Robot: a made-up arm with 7 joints.
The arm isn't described. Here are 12 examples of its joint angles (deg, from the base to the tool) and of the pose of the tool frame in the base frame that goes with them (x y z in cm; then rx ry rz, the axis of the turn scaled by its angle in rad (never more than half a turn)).
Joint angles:
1: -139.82 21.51 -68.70 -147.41 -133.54 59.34 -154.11
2: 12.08 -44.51 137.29 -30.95 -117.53 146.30 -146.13
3: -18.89 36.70 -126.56 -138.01 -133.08 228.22 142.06
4: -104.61 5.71 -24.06 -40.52 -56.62 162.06 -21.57
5: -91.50 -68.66 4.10 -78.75 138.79 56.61 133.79
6: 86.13 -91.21 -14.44 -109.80 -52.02 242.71 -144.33
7: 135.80 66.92 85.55 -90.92 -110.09 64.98 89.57
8: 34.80 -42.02 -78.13 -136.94 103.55 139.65 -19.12
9: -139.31 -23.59 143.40 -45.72 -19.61 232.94 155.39
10: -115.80 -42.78 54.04 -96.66 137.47 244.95 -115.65
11: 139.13 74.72 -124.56 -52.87 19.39 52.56 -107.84
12: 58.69 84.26 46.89 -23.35 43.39 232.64 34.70
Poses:
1: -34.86 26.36 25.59 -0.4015 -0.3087 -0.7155
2: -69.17 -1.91 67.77 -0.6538 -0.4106 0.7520
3: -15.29 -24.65 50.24 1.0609 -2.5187 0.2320
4: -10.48 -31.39 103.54 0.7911 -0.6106 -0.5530
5: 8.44 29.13 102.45 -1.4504 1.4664 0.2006
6: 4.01 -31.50 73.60 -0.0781 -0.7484 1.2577
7: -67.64 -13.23 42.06 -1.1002 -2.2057 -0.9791
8: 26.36 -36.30 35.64 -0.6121 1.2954 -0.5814
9: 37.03 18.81 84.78 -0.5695 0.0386 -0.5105
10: 27.28 -9.71 74.56 0.8814 -1.4207 0.7393
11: -14.80 62.98 73.47 0.7258 1.9533 -0.2656
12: 31.22 56.09 32.73 -1.1673 1.2629 -0.5245
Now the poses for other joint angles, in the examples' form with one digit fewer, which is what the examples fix.
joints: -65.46 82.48 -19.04 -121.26 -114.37 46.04 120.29
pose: -13.1 -29.3 -11.7 0.797 -0.042 -0.483
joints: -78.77 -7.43 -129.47 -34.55 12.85 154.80 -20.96
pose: -16.5 19.9 109.0 -0.192 -1.106 -0.481
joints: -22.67 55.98 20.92 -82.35 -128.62 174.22 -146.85
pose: 59.3 2.2 21.0 -1.474 1.902 -0.666
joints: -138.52 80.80 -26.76 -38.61 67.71 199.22 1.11
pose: -61.9 -31.3 31.6 -0.375 -1.738 0.602
